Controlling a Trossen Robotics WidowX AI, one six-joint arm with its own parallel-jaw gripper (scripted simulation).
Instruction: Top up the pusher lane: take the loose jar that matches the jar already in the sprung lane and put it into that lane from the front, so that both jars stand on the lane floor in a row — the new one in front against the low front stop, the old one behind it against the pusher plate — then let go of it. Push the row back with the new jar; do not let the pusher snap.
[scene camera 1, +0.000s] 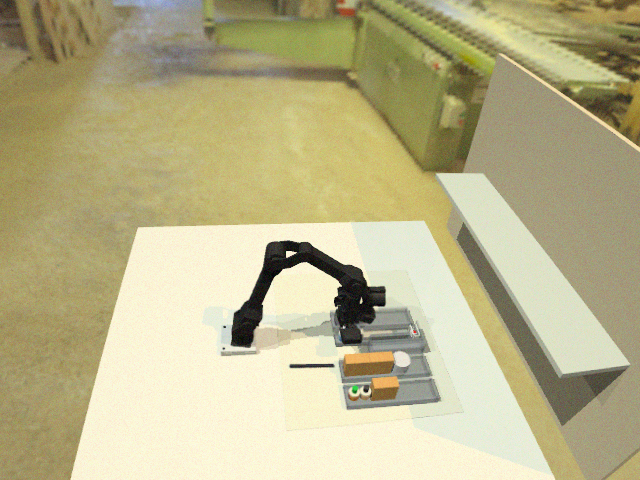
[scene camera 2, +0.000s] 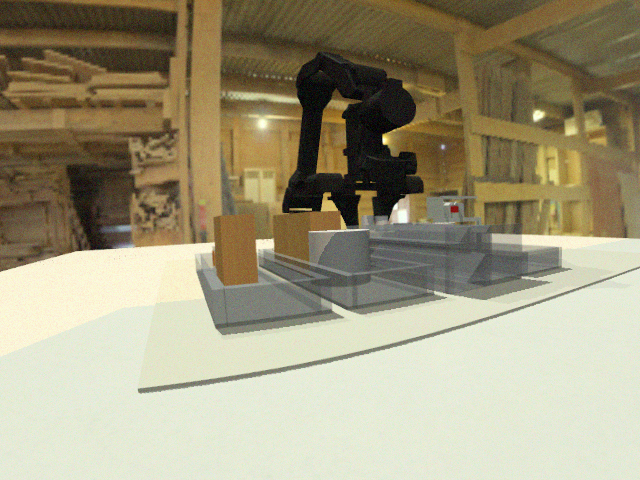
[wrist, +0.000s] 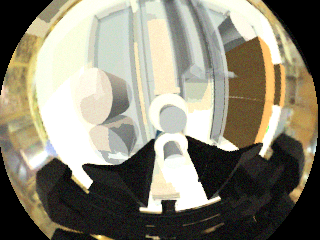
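Gripper (scene camera 2: 368, 240), (scene camera 1: 344, 335), (wrist: 169, 140). Orange box (scene camera 2: 235, 236). Orange box (wrist: 247, 120). Orange box (scene camera 2: 300, 224). Grey can (scene camera 2: 348, 250). Grey can (wrist: 100, 95). Grey shelf (scene camera 1: 573, 340). Sprung lane (scene camera 2: 466, 257), (scene camera 1: 393, 342).
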